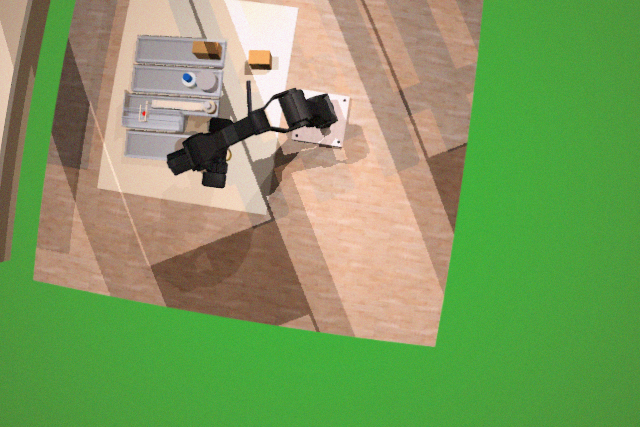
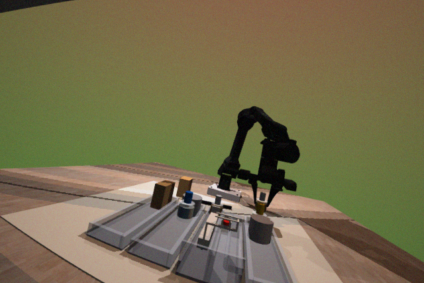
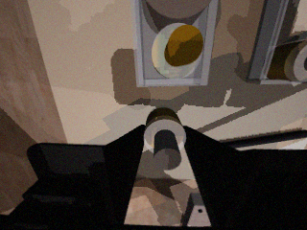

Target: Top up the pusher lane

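The sprung lane lies 190 mm ahead of my gripper tip, 140 mm to the right of it and 40 mm below it. The rest, counted from my gripper tip: red mark (230 mm ahead, 130 mm to the right, 10 mm above); brown box (50 mm ahead, 320 mm to the right, 20 mm below).
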